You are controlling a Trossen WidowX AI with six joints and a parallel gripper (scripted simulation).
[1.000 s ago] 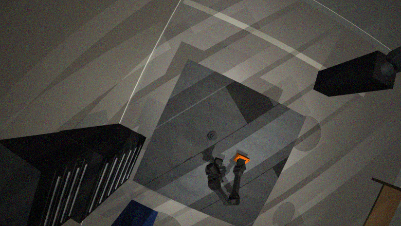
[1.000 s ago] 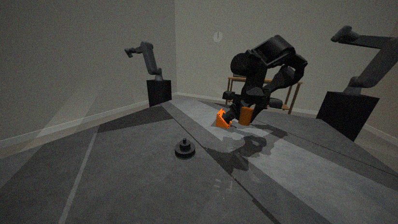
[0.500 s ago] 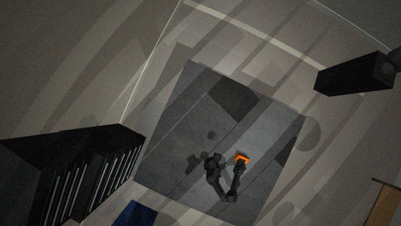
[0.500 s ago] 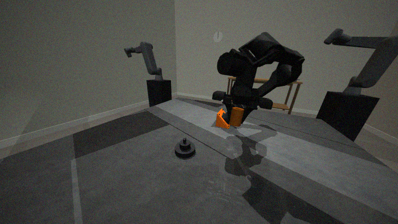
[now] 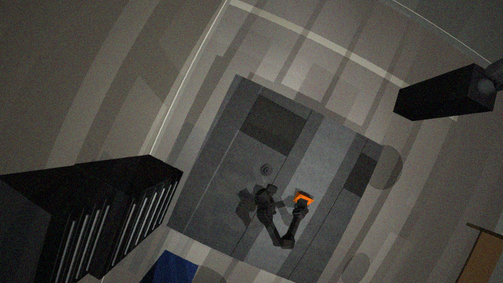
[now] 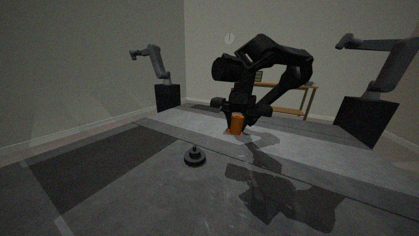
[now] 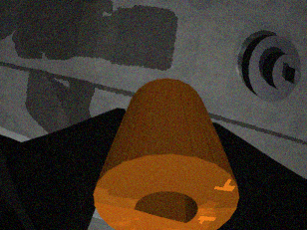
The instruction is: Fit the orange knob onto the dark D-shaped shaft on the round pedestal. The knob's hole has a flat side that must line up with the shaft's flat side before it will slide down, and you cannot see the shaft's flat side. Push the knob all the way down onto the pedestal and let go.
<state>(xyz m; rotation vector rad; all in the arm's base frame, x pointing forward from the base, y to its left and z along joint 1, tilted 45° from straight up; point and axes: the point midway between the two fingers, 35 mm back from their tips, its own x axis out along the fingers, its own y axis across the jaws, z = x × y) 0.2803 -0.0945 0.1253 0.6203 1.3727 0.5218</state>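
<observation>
Right now the dark pedestal is 3 cm ahead of my gripper tip, 14 cm to the right of it and 11 cm below it. Also, from my gripper tip: orange knob: 2 cm above.
</observation>
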